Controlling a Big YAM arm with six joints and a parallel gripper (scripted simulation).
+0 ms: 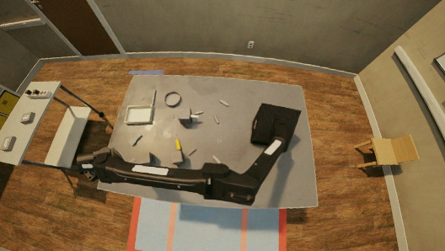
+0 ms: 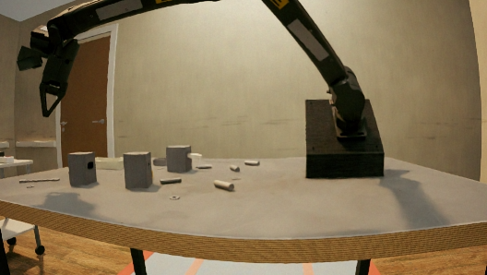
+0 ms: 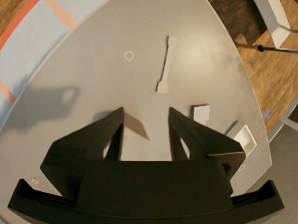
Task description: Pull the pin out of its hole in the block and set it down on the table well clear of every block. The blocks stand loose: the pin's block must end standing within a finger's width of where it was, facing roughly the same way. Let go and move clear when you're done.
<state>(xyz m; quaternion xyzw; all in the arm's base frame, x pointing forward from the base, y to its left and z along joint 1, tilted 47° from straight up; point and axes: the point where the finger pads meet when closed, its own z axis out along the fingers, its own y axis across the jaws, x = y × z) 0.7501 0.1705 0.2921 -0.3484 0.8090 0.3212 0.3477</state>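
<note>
The white pin lies 26 cm behind my hand, 36 cm to the right of it and 14 cm below it. Also, from my hand: white tray: 11 cm ahead, 34 cm to the right, 18 cm below.
</note>
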